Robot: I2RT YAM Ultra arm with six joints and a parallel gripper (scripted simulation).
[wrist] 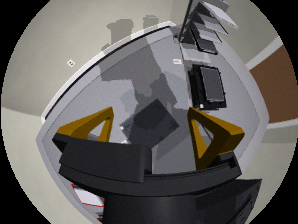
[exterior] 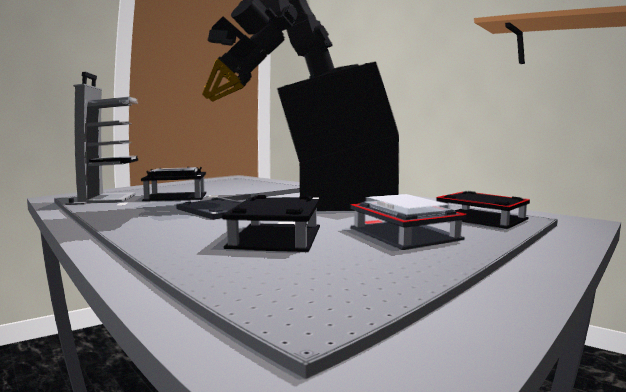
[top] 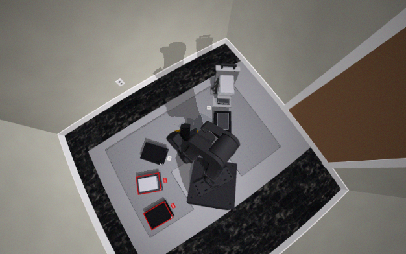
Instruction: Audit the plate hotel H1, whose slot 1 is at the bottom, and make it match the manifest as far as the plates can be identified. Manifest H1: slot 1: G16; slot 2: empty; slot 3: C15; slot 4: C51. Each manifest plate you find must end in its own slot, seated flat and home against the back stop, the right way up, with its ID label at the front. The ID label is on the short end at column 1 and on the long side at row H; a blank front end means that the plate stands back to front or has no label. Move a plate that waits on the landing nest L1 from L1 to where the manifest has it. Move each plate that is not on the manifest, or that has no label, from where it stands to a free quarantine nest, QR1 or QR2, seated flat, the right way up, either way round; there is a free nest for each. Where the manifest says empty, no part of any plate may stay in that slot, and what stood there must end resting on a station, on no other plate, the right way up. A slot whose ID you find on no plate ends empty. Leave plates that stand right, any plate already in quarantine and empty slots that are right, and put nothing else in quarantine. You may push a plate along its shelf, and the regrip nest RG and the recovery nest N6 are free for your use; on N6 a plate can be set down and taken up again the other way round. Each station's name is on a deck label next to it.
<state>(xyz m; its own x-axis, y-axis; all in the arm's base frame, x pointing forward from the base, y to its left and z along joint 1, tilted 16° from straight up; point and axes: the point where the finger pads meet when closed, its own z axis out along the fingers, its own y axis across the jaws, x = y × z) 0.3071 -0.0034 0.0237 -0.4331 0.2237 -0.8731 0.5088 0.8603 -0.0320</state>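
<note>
Right now the pinned nest is 250 mm to the right of my hand and 190 mm below it. From my hand the other things lie so: hotel foot (350 mm to the right, 240 mm below, 170 mm ahead); then H1 deck label (240 mm below, 230 mm to the right, 160 mm ahead); then grey plate hotel H1 (380 mm to the right, 220 mm ahead, 90 mm below).
</note>
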